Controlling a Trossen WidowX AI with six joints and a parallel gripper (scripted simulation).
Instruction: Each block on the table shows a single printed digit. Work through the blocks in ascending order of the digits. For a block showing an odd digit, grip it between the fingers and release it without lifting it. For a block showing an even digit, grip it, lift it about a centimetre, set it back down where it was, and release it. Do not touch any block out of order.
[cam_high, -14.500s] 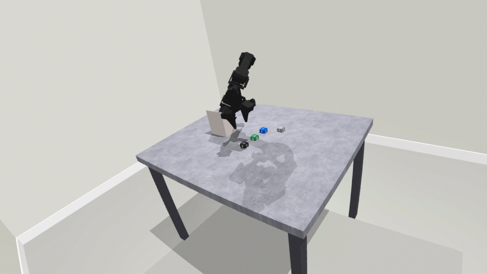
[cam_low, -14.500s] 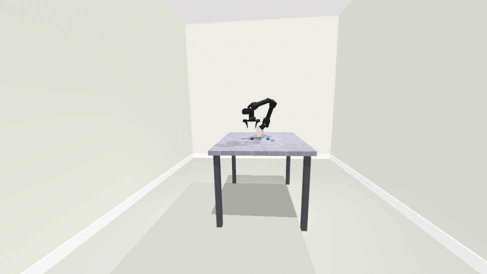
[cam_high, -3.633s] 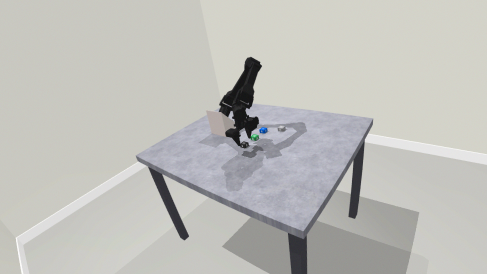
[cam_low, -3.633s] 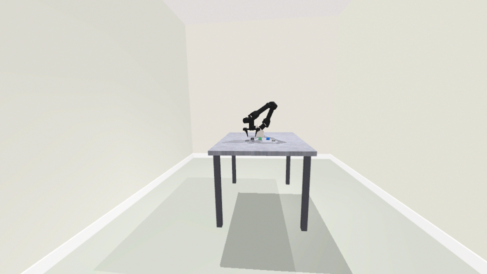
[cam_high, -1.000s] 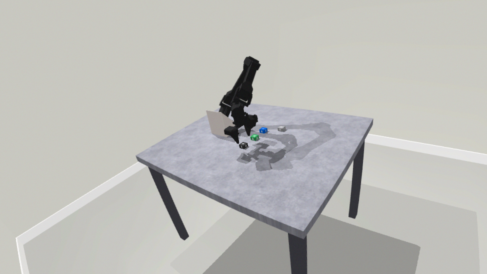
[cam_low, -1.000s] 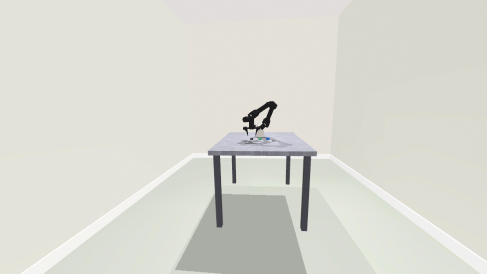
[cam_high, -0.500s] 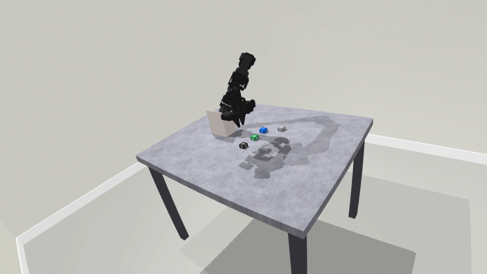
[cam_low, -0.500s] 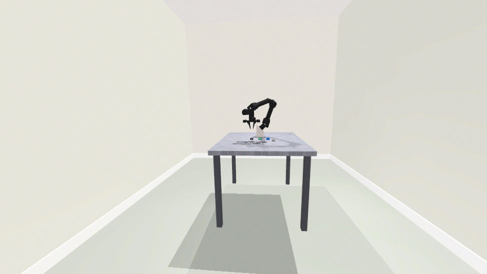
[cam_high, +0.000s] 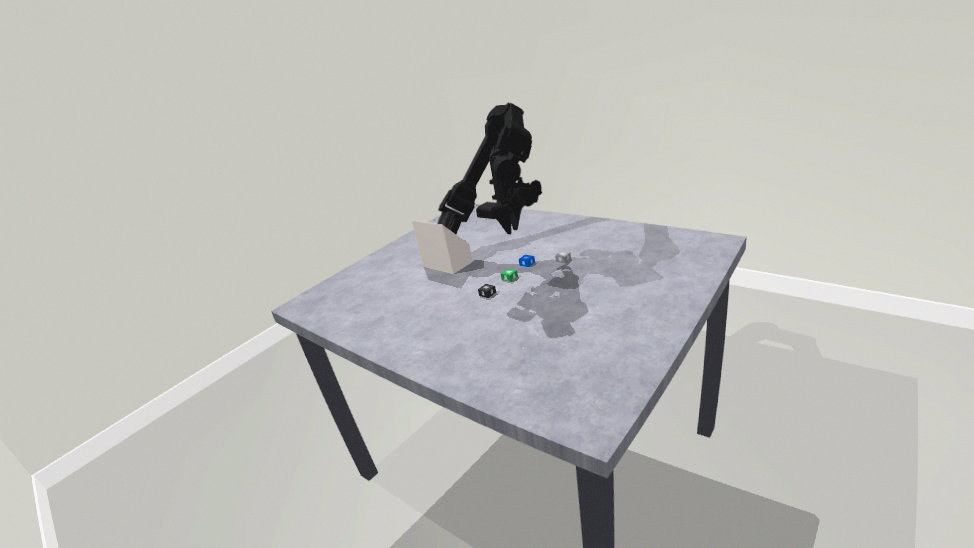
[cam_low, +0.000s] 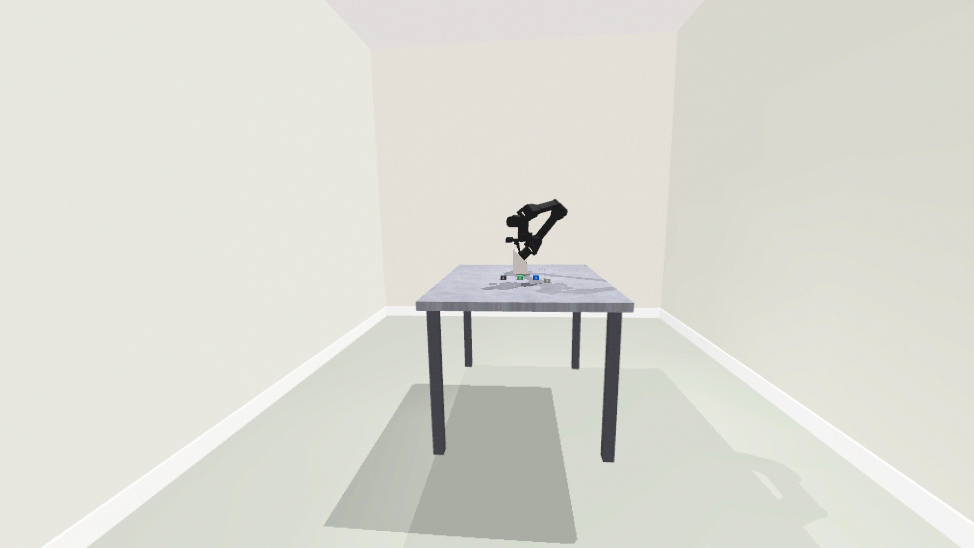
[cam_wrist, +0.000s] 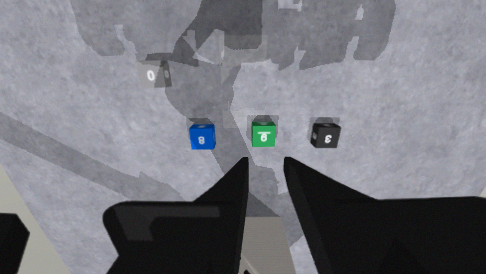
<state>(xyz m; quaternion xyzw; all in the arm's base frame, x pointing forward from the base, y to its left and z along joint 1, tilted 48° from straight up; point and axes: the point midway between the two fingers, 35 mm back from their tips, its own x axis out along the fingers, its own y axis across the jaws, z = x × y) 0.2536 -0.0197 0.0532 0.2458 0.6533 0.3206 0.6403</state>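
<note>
My gripper tip is 30 mm past the blue block, 70 mm to the right of it and 120 mm above it. From my gripper tip the other things lie so: black block (20 mm behind, 110 mm to the right, 120 mm below); then grey block (50 mm ahead, 130 mm to the left, 120 mm below); then green block (20 mm behind, 20 mm to the right, 120 mm below).
</note>
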